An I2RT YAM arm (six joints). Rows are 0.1 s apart.
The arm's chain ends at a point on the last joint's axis. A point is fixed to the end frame.
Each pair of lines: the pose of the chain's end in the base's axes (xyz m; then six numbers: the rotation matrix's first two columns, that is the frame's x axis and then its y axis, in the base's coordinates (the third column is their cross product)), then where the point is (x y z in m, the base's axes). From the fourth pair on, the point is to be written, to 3 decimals.
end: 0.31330 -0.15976 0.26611 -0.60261 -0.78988 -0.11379 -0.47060 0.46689 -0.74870
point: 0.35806 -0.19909 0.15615
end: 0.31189 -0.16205 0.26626 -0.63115 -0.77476 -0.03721 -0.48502 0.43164 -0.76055
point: 0.35100 -0.21012 0.15763
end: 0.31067 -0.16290 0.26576 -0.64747 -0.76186 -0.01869 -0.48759 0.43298 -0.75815
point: 0.34712 -0.21300 0.15712
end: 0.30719 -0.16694 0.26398 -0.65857 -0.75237 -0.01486 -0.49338 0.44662 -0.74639
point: 0.341 -0.217 0.154
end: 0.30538 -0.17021 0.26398 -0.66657 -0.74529 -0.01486 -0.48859 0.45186 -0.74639
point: 0.339 -0.220 0.154
